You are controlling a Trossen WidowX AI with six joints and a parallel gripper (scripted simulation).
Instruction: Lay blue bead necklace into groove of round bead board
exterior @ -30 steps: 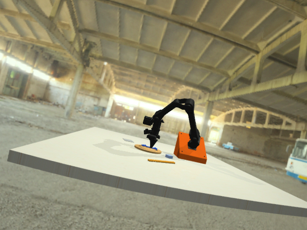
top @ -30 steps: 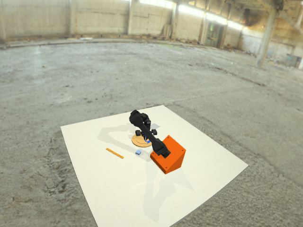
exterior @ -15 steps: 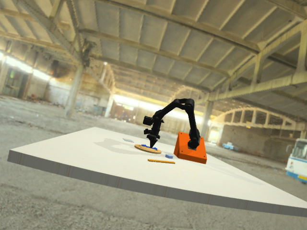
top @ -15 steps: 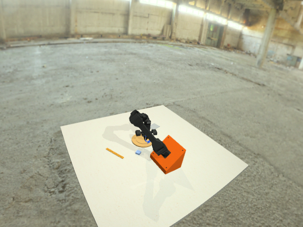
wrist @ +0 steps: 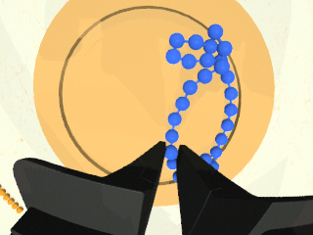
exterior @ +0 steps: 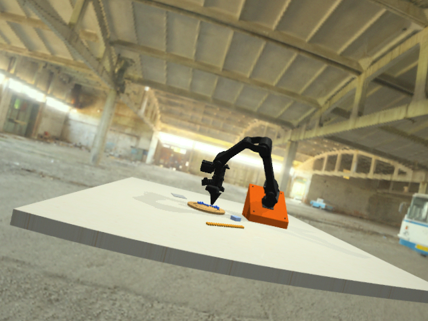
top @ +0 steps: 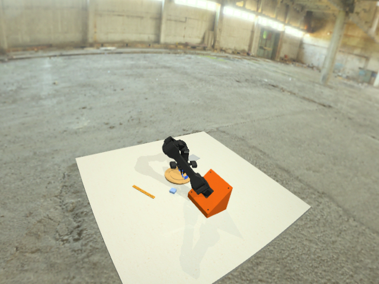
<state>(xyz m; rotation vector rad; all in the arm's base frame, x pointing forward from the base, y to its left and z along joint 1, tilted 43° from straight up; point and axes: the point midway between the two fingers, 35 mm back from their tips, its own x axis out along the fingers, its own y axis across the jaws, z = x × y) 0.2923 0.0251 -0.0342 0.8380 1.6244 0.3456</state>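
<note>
My gripper tip is 30 mm short of the round tan bead board, 20 mm to the right of it and 20 mm above it. Round my gripper tip: flat grey tile: 210 mm to the right, 180 mm ahead, 30 mm below; small light-blue block: 140 mm to the left, 110 mm behind, 20 mm below.
</note>
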